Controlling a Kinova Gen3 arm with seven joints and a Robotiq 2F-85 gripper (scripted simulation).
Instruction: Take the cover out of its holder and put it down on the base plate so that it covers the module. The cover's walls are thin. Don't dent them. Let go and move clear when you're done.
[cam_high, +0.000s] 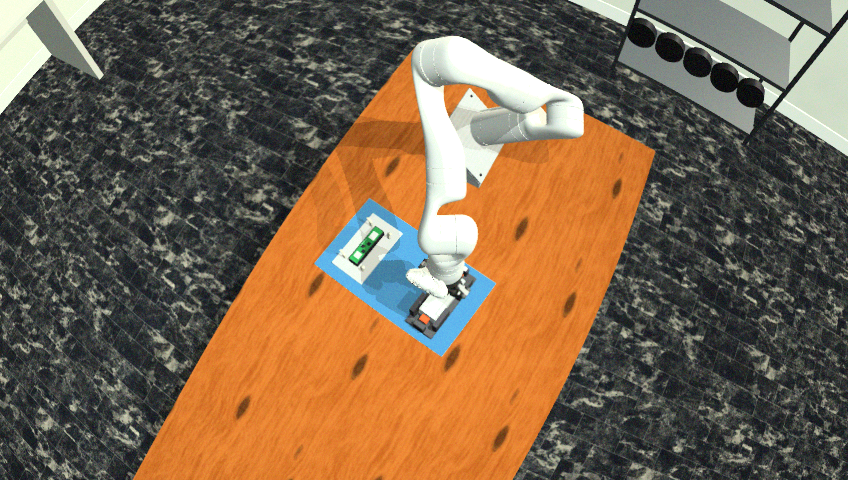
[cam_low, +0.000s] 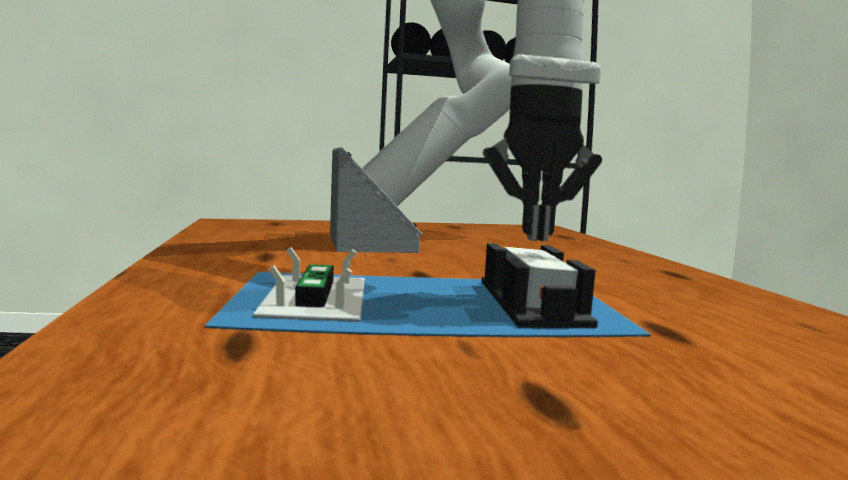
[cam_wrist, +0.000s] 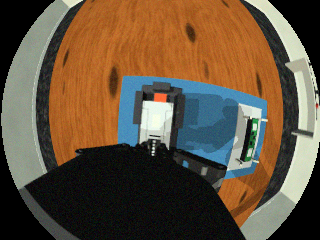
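Now: the cover 6 cm below my hand.
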